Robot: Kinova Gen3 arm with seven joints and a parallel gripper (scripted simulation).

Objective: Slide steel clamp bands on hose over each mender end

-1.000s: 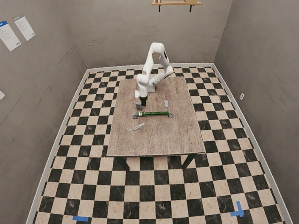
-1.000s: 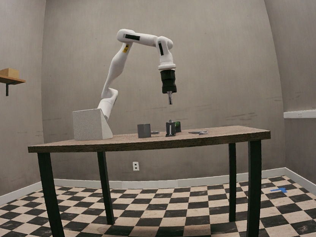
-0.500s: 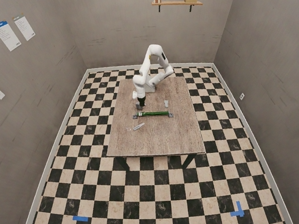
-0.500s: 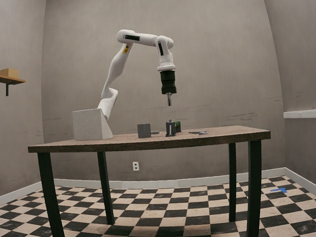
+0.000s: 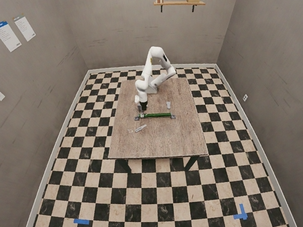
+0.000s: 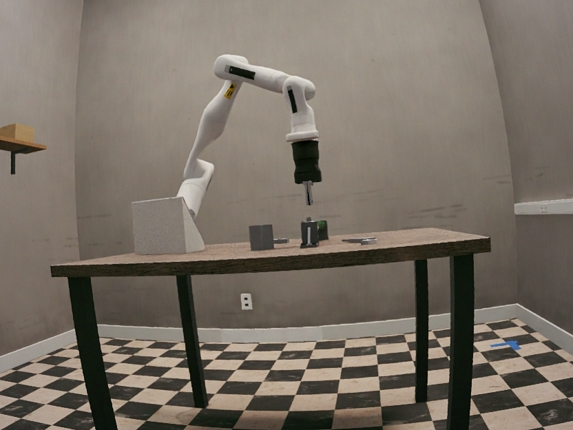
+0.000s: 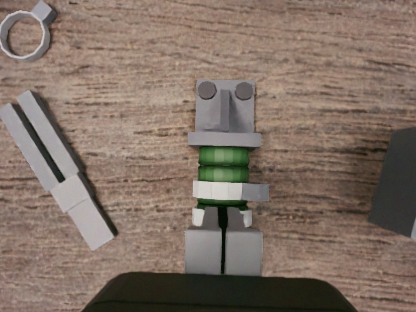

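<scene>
Now: hand 12 cm short of the grey flat tool and 12 cm above it. Also, from my hand: grey block (13 cm behind, 4 cm to the right, 10 cm below).
</scene>
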